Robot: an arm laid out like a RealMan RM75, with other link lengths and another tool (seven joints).
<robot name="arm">
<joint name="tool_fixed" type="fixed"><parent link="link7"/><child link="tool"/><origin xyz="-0.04 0.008 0.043" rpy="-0.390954 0 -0.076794"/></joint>
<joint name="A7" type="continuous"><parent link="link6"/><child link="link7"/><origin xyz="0 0 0.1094" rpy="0 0 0"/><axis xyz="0 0 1"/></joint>
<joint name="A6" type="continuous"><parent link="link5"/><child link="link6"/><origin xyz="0 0 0" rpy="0 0 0"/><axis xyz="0 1 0"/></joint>
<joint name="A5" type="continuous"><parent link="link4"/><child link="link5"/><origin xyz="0 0 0.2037" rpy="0 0 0"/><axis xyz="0 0 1"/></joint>
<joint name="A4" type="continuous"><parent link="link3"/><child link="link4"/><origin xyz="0 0 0" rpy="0 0 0"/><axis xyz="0 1 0"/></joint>
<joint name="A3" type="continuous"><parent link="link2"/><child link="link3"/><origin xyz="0 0 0.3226" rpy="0 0 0"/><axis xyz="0 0 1"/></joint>
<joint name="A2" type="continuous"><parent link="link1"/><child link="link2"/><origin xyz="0 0 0" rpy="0 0 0"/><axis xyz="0 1 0"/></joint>
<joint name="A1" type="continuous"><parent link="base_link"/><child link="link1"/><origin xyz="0 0 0.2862" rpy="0 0 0"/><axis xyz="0 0 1"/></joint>
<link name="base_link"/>
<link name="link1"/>
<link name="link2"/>
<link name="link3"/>
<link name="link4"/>
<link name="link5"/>
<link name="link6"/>
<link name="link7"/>
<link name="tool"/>
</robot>
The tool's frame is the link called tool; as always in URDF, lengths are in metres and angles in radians. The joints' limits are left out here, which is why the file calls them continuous.
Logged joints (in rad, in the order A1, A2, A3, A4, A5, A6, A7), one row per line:
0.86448 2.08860 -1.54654 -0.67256 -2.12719 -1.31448 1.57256
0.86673 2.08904 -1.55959 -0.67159 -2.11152 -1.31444 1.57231
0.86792 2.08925 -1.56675 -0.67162 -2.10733 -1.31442 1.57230
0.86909 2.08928 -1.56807 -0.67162 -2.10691 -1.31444 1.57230
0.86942 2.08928 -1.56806 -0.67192 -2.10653 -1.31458 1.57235
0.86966 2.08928 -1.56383 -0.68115 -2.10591 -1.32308 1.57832
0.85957 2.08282 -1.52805 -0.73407 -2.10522 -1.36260 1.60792
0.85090 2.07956 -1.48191 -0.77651 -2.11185 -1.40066 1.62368
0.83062 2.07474 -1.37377 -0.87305 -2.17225 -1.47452 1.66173
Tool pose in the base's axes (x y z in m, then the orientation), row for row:
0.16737 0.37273 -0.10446 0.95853 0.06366 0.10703 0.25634
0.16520 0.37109 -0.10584 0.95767 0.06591 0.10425 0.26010
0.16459 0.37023 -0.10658 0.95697 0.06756 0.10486 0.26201
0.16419 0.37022 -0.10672 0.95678 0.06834 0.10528 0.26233
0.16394 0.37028 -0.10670 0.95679 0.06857 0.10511 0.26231
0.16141 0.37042 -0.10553 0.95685 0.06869 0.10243 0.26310
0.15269 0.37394 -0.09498 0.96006 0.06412 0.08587 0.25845
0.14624 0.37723 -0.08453 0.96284 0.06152 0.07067 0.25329
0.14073 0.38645 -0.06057 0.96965 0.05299 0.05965 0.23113
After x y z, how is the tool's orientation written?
As a quaternion, x y z w.
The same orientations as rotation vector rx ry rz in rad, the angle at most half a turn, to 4 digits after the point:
2.6013 0.1728 0.2905
2.5939 0.1785 0.2824
2.5895 0.1828 0.2837
2.5885 0.1849 0.2848
2.5886 0.1855 0.2844
2.5877 0.1858 0.2770
2.6026 0.1738 0.2328
2.6171 0.1672 0.1921
2.6661 0.1457 0.1640

